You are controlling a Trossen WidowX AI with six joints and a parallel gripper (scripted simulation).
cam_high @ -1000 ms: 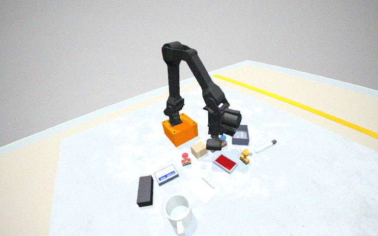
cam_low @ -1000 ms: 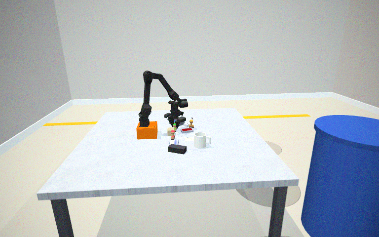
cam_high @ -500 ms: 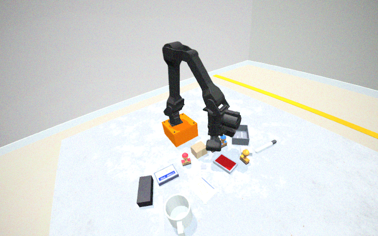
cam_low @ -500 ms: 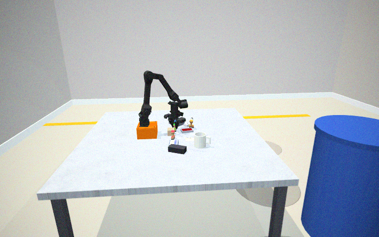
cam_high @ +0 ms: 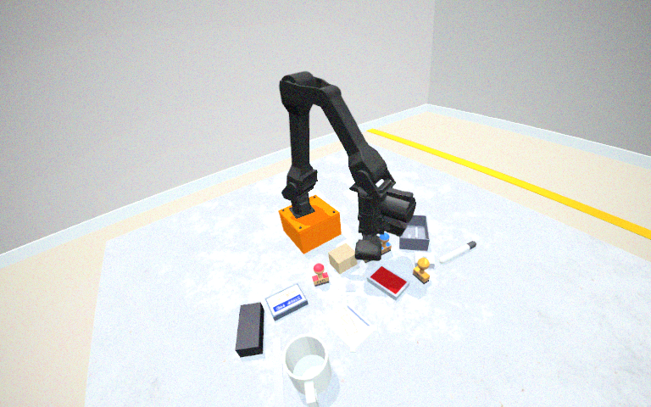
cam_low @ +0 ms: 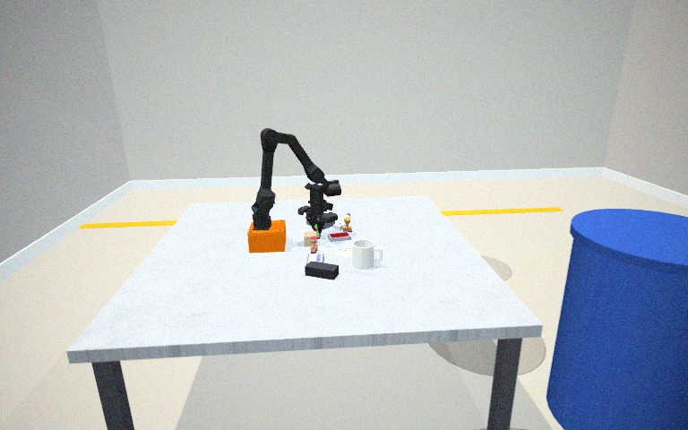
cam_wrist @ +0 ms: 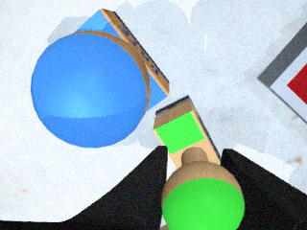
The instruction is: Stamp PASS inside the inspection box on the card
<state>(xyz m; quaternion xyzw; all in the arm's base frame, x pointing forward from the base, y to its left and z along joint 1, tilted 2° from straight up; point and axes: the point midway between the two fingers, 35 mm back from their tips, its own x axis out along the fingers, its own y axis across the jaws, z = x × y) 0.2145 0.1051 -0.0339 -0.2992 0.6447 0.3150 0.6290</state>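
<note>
Right now the blue-knobbed stamp is 5 cm to the left of my gripper tip. Round my gripper tip: green-knobbed stamp right at my gripper tip; then red ink pad 9 cm ahead, 1 cm to the right, 2 cm below; then cardboard box 3 cm behind, 7 cm to the right.
</note>
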